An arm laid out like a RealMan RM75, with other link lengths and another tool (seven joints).
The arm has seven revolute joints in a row. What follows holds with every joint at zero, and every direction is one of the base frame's. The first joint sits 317.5 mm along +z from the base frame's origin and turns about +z. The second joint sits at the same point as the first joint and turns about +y. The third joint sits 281.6 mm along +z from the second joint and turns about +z. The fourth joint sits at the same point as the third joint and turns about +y. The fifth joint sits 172.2 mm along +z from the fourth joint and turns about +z. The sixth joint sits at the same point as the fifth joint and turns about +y. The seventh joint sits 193 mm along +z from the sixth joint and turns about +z. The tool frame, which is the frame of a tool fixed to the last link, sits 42 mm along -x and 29 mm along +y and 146 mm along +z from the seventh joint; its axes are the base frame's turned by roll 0, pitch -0.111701 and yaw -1.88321 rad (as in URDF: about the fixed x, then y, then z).
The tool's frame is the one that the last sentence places.
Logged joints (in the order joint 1, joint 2, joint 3, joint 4, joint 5, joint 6, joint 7), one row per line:
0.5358 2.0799 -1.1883 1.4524 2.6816 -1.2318 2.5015
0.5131 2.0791 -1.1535 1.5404 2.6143 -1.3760 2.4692
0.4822 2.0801 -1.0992 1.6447 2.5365 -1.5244 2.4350
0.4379 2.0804 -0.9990 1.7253 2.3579 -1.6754 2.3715
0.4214 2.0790 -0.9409 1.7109 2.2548 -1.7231 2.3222
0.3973 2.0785 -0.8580 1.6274 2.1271 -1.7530 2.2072
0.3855 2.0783 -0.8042 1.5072 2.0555 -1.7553 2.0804
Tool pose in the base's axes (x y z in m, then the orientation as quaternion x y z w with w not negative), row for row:
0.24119 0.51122 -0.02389 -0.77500 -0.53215 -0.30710 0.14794
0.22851 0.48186 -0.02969 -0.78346 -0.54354 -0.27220 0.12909
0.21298 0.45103 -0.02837 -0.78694 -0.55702 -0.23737 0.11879
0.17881 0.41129 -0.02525 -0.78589 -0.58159 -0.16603 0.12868
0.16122 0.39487 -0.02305 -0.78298 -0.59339 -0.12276 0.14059
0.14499 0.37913 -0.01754 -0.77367 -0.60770 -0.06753 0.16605
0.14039 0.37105 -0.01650 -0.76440 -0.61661 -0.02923 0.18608
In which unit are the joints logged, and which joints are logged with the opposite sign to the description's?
The joints are logged in radians. Opposite sign: joint 4, joint 5.
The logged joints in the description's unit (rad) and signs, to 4 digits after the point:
0.5358 2.0799 -1.1883 -1.4524 -2.6816 -1.2318 2.5015
0.5131 2.0791 -1.1535 -1.5404 -2.6143 -1.3760 2.4692
0.4822 2.0801 -1.0992 -1.6447 -2.5365 -1.5244 2.4350
0.4379 2.0804 -0.9990 -1.7253 -2.3579 -1.6754 2.3715
0.4214 2.0790 -0.9409 -1.7109 -2.2548 -1.7231 2.3222
0.3973 2.0785 -0.8580 -1.6274 -2.1271 -1.7530 2.2072
0.3855 2.0783 -0.8042 -1.5072 -2.0555 -1.7553 2.0804

